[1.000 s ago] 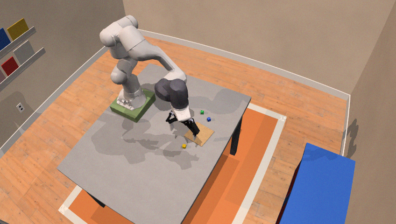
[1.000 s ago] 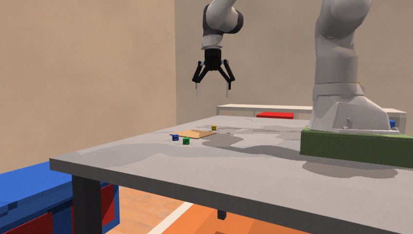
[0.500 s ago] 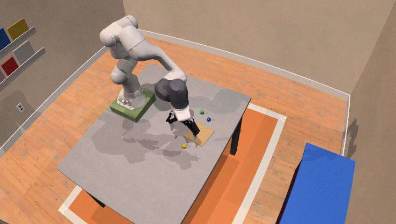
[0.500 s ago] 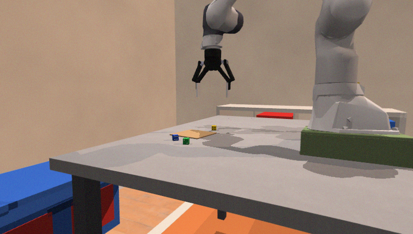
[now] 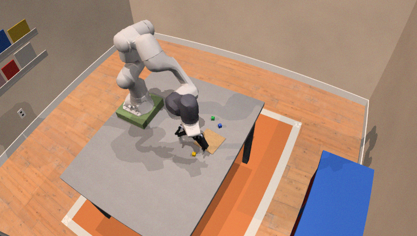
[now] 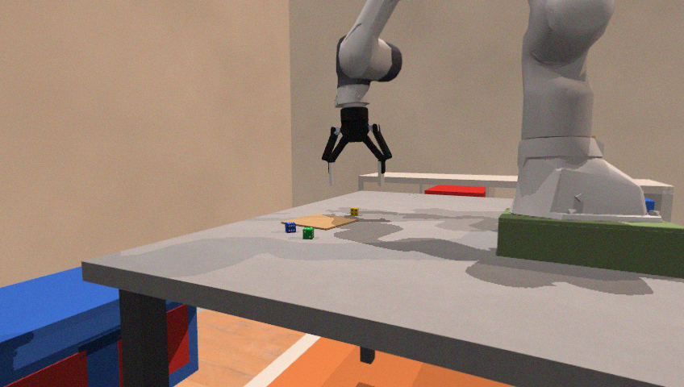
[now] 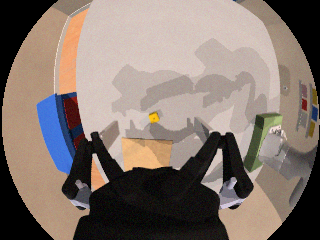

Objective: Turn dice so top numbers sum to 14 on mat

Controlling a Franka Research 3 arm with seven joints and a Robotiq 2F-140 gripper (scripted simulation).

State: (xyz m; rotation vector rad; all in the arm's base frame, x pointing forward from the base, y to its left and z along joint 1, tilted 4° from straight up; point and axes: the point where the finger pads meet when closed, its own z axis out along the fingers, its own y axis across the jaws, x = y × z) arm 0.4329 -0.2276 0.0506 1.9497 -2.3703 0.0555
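Right now my hand is 8 cm above the yellow die. The rest, counted from my hand: tan mat: 13 cm to the left, 9 cm below, 6 cm ahead; then blue die: 25 cm to the left, 9 cm ahead, 8 cm below; then green die: 30 cm to the left, 8 cm below, 3 cm ahead.
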